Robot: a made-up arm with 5 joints.
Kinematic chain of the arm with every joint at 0, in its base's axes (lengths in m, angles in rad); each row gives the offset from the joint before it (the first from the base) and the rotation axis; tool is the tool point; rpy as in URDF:
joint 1: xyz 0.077 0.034 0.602 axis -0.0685 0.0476 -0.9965
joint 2: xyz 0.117 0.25 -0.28 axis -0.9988 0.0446 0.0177
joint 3: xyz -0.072 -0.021 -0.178 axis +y
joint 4: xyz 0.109 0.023 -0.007 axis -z
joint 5: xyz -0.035 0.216 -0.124 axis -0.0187 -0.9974 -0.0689
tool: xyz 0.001 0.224 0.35 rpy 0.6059 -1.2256 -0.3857
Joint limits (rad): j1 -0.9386..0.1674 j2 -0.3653..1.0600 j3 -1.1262..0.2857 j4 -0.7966..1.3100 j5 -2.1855..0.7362
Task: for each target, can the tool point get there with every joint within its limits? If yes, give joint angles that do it. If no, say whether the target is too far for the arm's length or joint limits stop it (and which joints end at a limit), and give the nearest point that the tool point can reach.
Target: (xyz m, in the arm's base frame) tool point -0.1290 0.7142 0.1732
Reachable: yes | joints -0.6725 0.4982 0.0062 0.1218 -0.2185
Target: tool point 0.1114 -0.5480 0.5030
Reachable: no: joint limits stop it (at a limit: joint 1, joint 2, joint 3, joint 4) | nearest point 0.3701 -0.0475 0.6209 | short by 0.576 m
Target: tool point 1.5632 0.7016 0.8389
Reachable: no: too far | nearest point 0.7875 0.4567 0.4434 | short by 0.905 m
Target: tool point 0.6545 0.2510 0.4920
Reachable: yes | joints -0.0300 -0.2087 -0.5958 1.0304 -1.2762
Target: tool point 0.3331 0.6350 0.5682
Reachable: yes | joints -0.7344 -0.2107 -0.7540 0.8628 -1.5482
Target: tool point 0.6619 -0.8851 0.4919
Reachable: no: joint limits stop it (at a limit: joint 1, joint 2, joint 3, joint 4) | nearest point 0.5855 -0.3896 0.1518 | short by 0.606 m
